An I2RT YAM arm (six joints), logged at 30 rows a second.
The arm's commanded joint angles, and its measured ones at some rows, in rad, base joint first. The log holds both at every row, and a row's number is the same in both.
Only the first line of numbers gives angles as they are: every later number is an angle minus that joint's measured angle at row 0.
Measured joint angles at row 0:
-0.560 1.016 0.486 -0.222 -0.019 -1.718
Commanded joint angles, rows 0 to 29:
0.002 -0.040 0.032 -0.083 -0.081 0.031
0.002 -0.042 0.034 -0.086 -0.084 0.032
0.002 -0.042 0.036 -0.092 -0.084 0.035
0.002 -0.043 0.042 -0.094 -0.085 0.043
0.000 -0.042 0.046 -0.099 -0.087 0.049
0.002 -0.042 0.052 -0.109 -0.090 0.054
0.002 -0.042 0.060 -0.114 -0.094 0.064
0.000 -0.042 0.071 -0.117 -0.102 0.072
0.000 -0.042 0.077 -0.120 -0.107 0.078
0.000 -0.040 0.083 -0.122 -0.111 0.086
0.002 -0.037 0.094 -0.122 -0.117 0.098
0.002 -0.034 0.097 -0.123 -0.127 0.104
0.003 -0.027 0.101 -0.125 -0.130 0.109
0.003 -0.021 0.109 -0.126 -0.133 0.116
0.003 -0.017 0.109 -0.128 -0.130 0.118
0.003 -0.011 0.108 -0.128 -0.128 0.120
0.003 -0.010 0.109 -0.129 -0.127 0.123
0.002 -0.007 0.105 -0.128 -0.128 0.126
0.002 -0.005 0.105 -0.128 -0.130 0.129
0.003 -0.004 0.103 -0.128 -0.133 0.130
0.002 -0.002 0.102 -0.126 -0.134 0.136
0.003 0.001 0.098 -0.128 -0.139 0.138
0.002 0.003 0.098 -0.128 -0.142 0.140
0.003 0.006 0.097 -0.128 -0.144 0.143
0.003 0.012 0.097 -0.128 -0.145 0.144
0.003 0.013 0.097 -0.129 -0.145 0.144
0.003 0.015 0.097 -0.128 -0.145 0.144
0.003 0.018 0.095 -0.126 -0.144 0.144
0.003 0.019 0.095 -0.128 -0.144 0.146
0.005 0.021 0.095 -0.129 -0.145 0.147
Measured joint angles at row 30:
0.001 0.023 0.082 -0.118 -0.116 0.129
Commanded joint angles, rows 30 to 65:
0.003 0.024 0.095 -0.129 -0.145 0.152
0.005 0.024 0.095 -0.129 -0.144 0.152
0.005 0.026 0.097 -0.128 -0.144 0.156
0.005 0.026 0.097 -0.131 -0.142 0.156
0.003 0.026 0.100 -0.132 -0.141 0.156
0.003 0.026 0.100 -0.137 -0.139 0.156
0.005 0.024 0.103 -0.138 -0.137 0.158
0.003 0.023 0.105 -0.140 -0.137 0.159
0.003 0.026 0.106 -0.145 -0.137 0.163
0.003 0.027 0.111 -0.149 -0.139 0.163
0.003 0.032 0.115 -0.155 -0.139 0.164
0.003 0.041 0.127 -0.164 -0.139 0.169
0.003 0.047 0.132 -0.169 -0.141 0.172
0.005 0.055 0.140 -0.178 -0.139 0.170
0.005 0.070 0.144 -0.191 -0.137 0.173
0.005 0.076 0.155 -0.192 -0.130 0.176
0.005 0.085 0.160 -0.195 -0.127 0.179
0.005 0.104 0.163 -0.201 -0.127 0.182
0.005 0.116 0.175 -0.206 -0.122 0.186
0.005 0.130 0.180 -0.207 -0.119 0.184
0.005 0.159 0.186 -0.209 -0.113 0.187
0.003 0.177 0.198 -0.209 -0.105 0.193
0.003 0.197 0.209 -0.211 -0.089 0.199
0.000 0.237 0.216 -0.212 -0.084 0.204
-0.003 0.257 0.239 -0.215 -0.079 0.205
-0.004 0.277 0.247 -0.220 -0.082 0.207
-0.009 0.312 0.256 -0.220 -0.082 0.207
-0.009 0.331 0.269 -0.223 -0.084 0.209
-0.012 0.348 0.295 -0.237 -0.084 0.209
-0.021 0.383 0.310 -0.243 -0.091 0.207
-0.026 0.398 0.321 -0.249 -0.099 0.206
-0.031 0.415 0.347 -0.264 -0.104 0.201
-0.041 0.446 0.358 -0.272 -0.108 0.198
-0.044 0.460 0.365 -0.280 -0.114 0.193
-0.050 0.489 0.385 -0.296 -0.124 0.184
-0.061 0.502 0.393 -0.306 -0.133 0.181
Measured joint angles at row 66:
-0.039 0.477 0.345 -0.253 -0.099 0.191
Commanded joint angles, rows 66 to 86:
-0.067 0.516 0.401 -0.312 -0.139 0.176
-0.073 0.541 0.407 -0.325 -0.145 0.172
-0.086 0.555 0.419 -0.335 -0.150 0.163
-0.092 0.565 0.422 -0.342 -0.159 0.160
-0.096 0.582 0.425 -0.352 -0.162 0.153
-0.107 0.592 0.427 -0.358 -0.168 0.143
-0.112 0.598 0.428 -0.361 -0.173 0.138
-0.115 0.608 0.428 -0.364 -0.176 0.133
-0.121 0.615 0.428 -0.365 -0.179 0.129
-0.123 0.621 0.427 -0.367 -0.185 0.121
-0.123 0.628 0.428 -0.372 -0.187 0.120
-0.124 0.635 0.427 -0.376 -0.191 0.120
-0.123 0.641 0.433 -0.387 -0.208 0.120
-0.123 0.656 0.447 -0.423 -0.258 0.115
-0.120 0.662 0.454 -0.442 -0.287 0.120
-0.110 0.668 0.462 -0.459 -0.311 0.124
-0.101 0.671 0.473 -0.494 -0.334 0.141
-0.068 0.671 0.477 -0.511 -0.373 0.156
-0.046 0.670 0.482 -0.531 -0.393 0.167
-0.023 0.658 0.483 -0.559 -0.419 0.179
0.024 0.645 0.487 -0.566 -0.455 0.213
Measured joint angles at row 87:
-0.073 0.644 0.495 -0.412 -0.248 0.146
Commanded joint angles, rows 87 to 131:
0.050 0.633 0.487 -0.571 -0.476 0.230
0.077 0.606 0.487 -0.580 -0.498 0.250
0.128 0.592 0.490 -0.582 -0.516 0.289
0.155 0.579 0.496 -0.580 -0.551 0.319
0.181 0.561 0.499 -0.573 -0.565 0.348
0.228 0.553 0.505 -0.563 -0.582 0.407
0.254 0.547 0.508 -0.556 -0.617 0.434
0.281 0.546 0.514 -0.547 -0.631 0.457
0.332 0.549 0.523 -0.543 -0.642 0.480
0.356 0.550 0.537 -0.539 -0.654 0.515
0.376 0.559 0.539 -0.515 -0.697 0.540
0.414 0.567 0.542 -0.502 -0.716 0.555
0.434 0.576 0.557 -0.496 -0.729 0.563
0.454 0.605 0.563 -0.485 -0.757 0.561
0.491 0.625 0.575 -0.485 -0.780 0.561
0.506 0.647 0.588 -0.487 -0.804 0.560
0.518 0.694 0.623 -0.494 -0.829 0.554
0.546 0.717 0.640 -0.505 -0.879 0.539
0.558 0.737 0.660 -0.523 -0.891 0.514
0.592 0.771 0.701 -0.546 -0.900 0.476
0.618 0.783 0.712 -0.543 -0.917 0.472
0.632 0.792 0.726 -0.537 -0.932 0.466
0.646 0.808 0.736 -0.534 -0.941 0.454
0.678 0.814 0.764 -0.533 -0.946 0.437
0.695 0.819 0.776 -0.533 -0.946 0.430
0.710 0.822 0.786 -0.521 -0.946 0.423
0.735 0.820 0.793 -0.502 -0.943 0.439
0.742 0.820 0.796 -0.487 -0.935 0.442
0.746 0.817 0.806 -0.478 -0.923 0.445
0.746 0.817 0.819 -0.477 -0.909 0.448
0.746 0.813 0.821 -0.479 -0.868 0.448
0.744 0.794 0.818 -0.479 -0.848 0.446
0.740 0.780 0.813 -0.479 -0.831 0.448
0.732 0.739 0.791 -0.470 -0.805 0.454
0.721 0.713 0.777 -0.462 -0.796 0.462
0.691 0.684 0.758 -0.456 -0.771 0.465
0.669 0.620 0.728 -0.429 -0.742 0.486
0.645 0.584 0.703 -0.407 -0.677 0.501
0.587 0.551 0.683 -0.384 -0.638 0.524
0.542 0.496 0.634 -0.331 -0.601 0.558
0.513 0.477 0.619 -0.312 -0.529 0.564
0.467 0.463 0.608 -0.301 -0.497 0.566
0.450 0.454 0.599 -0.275 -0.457 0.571
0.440 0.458 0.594 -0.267 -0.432 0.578
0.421 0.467 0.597 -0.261 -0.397 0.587
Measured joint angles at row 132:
0.444 0.473 0.617 -0.339 -0.545 0.542
